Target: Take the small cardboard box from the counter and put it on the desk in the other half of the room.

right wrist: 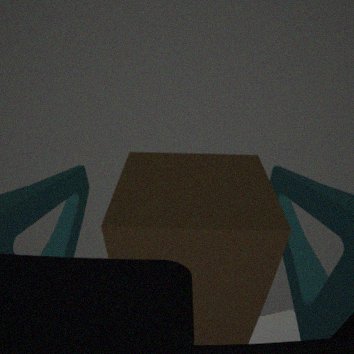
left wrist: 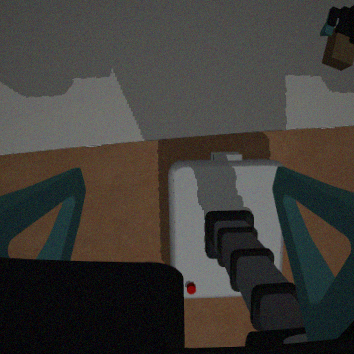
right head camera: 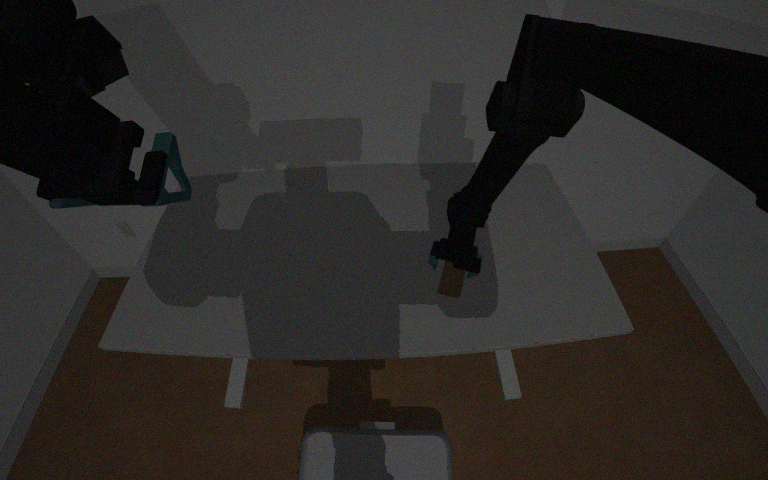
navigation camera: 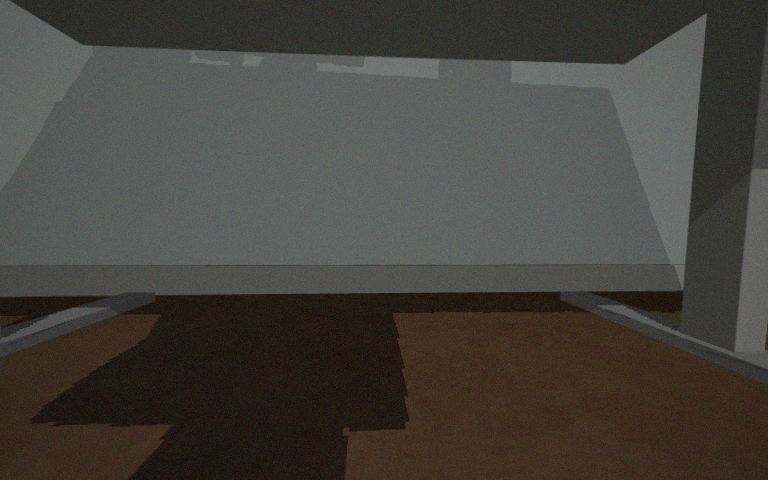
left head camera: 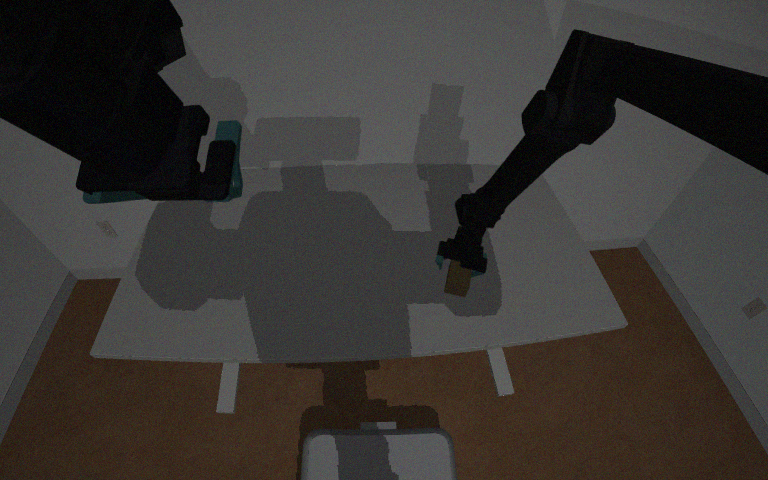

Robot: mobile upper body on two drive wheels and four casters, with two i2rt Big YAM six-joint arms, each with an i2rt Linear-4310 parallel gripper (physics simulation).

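Places are measured from the left arm's base along level axes (x right, y ahead, z up), in centimetres.
Pixels of known places: left gripper, fingertip midpoint: (left wrist: 178, 177) (right head camera: 154, 195) (left head camera: 196, 190); right gripper, fingertip midpoint: (right wrist: 178, 176).
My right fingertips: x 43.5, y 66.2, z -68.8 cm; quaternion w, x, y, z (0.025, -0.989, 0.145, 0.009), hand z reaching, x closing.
Ahead of a thing's pixels: the offset from my right fingertips to its top centre. "spot": to the spot under its first point. Level surfaces: height alone.
The small brown cardboard box @(dx -0.3, dy -3.3, dz +4.9 cm) (left head camera: 457, 278) (right head camera: 451, 280) (left wrist: 342, 53) (right wrist: 195, 195) is on the white desk @(dz -0.1 cm) (left head camera: 543, 283) (right head camera: 543, 283) (left wrist: 45, 120), right of the middle in the head views. My right gripper (left head camera: 459, 270) (right head camera: 453, 268) (right wrist: 178, 176) is open around the box. In the right wrist view a gap shows between the box and the finger at the left, while the finger at the right overlaps the box's edge; contact there cannot be told. My left gripper (left wrist: 178, 177) is open and empty, held up at the left in the head views. The counter does not show.
White walls stand behind and at both sides of the desk. Two desk feet (left head camera: 227, 387) (left head camera: 500, 372) (right head camera: 236, 383) (right head camera: 508, 375) reach over the brown floor. My base (left head camera: 419, 455) (right head camera: 416, 455) is in front of the desk. The navigation camera shows a desk leg @(spot: dx +33.2, dy +15.7, dz -54.3 cm) (navigation camera: 719, 254) at the right.
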